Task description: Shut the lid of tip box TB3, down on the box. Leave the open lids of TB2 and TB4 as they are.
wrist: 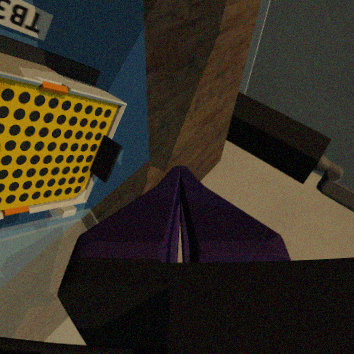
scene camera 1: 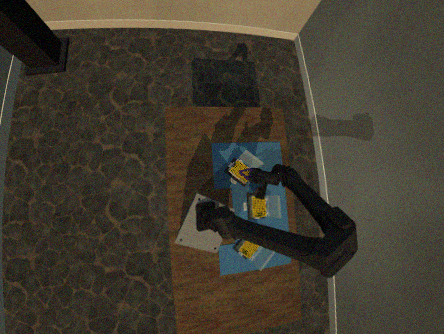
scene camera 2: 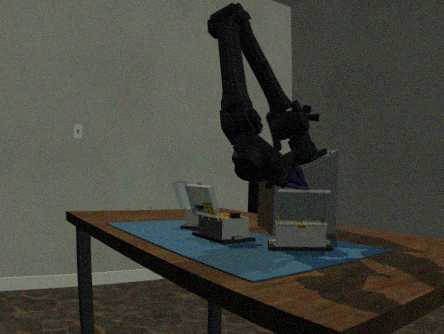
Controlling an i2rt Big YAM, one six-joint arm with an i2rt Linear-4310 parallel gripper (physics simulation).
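Pixels of known places: gripper, fingertip midpoint: [wrist: 179, 176] [scene camera 1: 239, 171] [scene camera 2: 308, 191]; arm's base, origin of the base link: [scene camera 1: 205, 215] [scene camera 2: 307, 160].
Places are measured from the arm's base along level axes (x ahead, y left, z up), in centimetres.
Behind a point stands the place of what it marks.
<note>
Tip box TB3 [scene camera 1: 240, 171] [scene camera 2: 301, 235] @(y 22.4, x 26.8, z -18.6 cm) [wrist: 47, 145], grey with a yellow rack, sits at the near end of the mat in scene camera 2; its label [wrist: 22, 19] @(y 14.7, x 19.3, z -22.0 cm) reads upside down in the wrist view. Its clear lid [scene camera 1: 252, 158] @(y 25.1, x 29.3, z -10.6 cm) [scene camera 2: 302, 204] @(y 24.7, x 29.6, z -10.9 cm) [wrist: 30, 242] @(y 24.4, x 27.4, z -15.2 cm) stands open, tilted back. My gripper [scene camera 1: 244, 172] @(y 18.4, x 20.3, z -8.5 cm) [scene camera 2: 306, 187] @(y 18.4, x 20.3, z -8.5 cm) [wrist: 179, 176] @(y 18.4, x 20.3, z -8.5 cm) is shut and empty. Its purple tips appear just above the lid's top edge in scene camera 2; I cannot tell whether they touch it. Two other boxes [scene camera 1: 259, 206] @(y -2.0, x 31.9, z -16.6 cm) [scene camera 1: 247, 249] @(y -24.5, x 21.8, z -16.4 cm) have open lids; which is TB2 or TB4 cannot be read.
A blue mat [scene camera 1: 272, 150] @(y 30.9, x 48.0, z -22.2 cm) [scene camera 2: 150, 231] @(y -20.1, x 44.5, z -22.2 cm) lies under the boxes on the wooden table [scene camera 1: 190, 300] @(y -50.3, x -12.9, z -22.5 cm) [scene camera 2: 360, 312] @(y 57.7, x 53.2, z -22.5 cm). A sloped grey stand [scene camera 1: 192, 237] @(y -8.5, x -6.5, z 0.6 cm) [scene camera 2: 325, 175] @(y 8.3, x 1.0, z -4.5 cm) [wrist: 280, 210] beside the mat carries the arm's base. The arm passes over the other boxes in scene camera 1.
</note>
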